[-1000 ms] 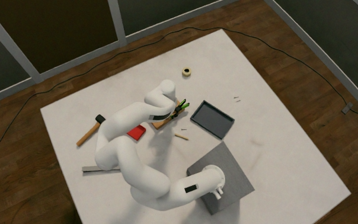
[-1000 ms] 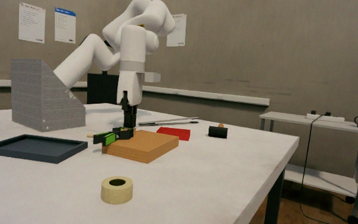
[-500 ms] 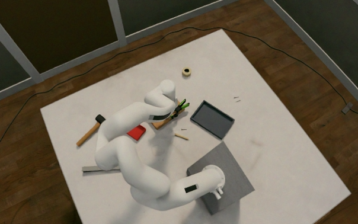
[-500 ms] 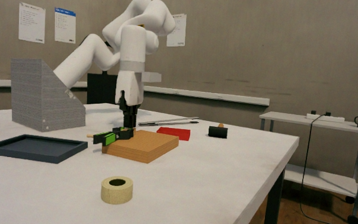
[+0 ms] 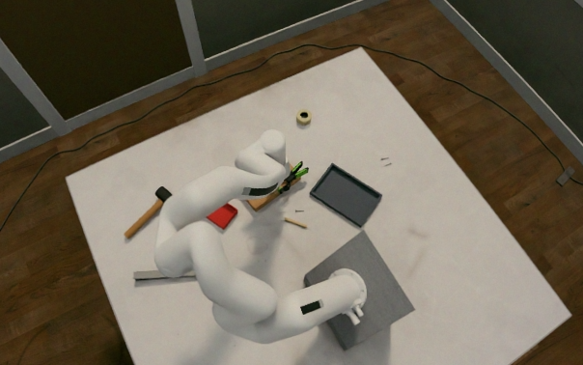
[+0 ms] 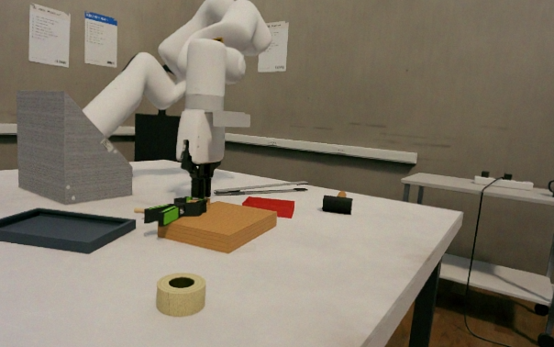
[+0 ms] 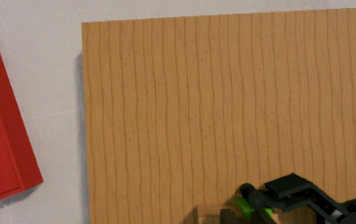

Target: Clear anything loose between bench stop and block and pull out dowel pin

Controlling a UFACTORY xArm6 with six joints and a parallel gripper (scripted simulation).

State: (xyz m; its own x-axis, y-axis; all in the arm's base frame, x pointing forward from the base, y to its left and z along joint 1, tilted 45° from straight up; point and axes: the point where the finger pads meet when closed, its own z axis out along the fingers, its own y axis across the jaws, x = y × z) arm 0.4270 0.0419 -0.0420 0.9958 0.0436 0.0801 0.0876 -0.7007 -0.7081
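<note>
Now: hand 20 mm above the dowel pin. Also, from my hand: loose dowel (130 mm behind, 10 mm to the right, 70 mm below); small wooden block (40 mm below); red tray (40 mm ahead, 200 mm to the left, 70 mm below).
</note>
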